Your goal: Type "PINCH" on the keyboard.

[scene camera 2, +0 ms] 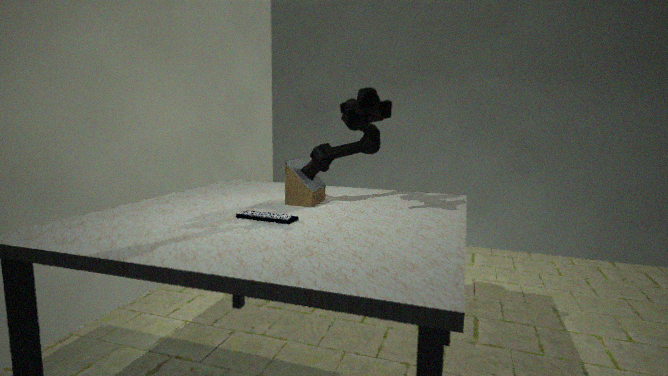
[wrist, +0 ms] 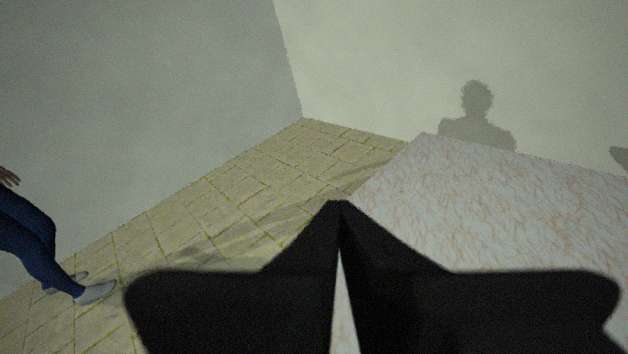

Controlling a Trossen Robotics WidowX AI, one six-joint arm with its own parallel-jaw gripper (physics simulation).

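Where they show: gripper, between the fingertips: (scene camera 2: 382, 118) (wrist: 337, 209); arm's base, origin of its link: (scene camera 2: 308, 173).
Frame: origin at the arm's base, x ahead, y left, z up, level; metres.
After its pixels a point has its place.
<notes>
A dark keyboard (scene camera 2: 267, 216) {y -0.056, x 0.355, z -0.109 m} with light keys lies flat on the table in the scene view, in front of the arm's base. It does not show in the wrist view. My gripper (wrist: 337, 209) {y 0.324, x 0.246, z 0.233 m} is shut with its fingertips together and nothing between them. In the scene view the dark arm is raised, and its gripper end is high above the table, up and to the right of the keyboard. The fingertips cannot be made out there. The single keys are too small to read.
The arm stands on a wooden wedge-shaped base (scene camera 2: 302, 191) {y 0.001, x 0.096, z -0.062 m} behind the keyboard. The pale table (scene camera 2: 370, 250) {y 0.326, x 0.603, z -0.124 m} (wrist: 520, 210) {y 0.232, x 0.675, z -0.124 m} has a dark front edge. In the wrist view, a person in blue (wrist: 35, 235) shows at the left, and a person's shadow falls on the wall.
</notes>
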